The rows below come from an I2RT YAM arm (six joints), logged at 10 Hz.
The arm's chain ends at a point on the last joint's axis. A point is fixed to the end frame.
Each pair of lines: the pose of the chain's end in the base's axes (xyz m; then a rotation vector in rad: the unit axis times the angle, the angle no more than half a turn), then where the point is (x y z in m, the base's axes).
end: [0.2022 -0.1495 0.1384 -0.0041 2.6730 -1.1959]
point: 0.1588 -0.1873 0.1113
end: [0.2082 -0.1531 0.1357 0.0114 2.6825 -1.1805]
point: 0.1645 -0.1902 0.1080
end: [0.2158 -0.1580 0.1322 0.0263 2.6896 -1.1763]
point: 0.1717 -0.1944 0.1043
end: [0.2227 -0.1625 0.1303 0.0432 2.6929 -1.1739]
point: 0.1782 -0.1983 0.1022
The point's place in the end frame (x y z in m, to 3 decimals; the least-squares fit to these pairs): 0.051 -0.009 0.037
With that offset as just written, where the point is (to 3 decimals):
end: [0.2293 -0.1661 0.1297 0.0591 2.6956 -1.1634]
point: 0.185 -0.201 0.101
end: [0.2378 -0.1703 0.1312 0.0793 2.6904 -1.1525]
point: 0.193 -0.205 0.102
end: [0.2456 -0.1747 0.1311 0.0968 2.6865 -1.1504]
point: 0.201 -0.209 0.101
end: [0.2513 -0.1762 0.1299 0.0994 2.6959 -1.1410]
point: 0.206 -0.210 0.100
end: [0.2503 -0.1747 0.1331 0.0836 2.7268 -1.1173]
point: 0.205 -0.208 0.103
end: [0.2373 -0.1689 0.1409 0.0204 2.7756 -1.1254]
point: 0.191 -0.203 0.114
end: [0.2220 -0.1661 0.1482 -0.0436 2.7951 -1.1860]
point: 0.175 -0.202 0.125
